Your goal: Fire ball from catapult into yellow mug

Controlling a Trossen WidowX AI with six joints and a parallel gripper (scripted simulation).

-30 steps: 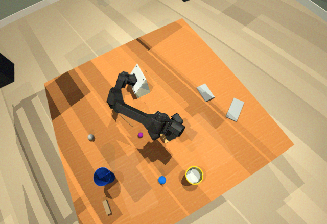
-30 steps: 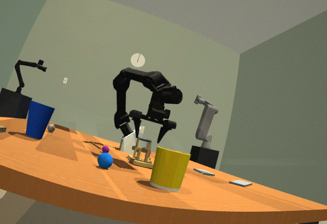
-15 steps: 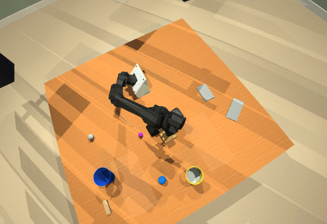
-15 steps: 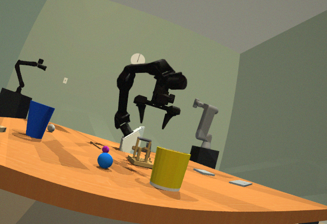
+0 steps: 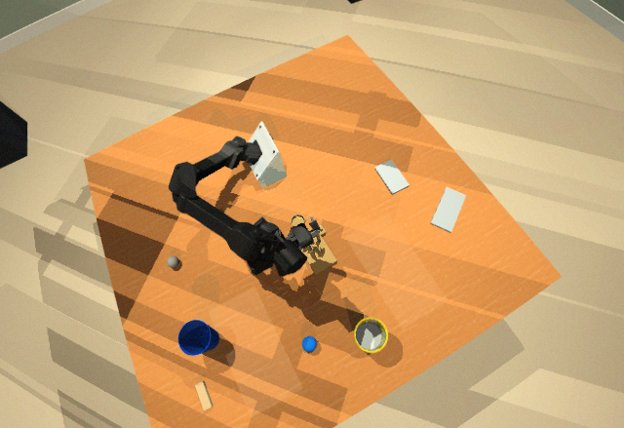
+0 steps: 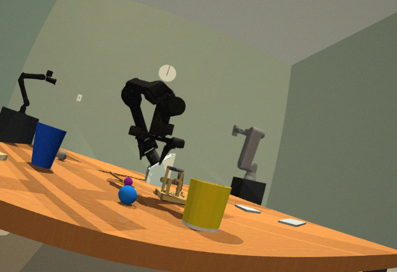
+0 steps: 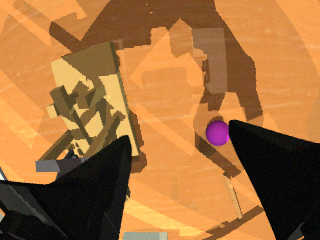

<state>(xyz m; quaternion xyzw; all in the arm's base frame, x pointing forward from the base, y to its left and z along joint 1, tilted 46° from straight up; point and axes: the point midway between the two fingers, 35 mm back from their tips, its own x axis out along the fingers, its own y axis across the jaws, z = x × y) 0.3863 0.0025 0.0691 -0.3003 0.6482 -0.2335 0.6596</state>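
Right now my gripper tip is 50 mm past the magenta ball, 60 mm to the left of it and 90 mm above it. The rest, counted from my gripper tip: blue ball: 250 mm ahead, 40 mm to the right, 80 mm below; thin stick: 210 mm behind, 120 mm to the right, 100 mm below; wooden catapult: 50 mm behind, 110 mm to the left, 50 mm below.
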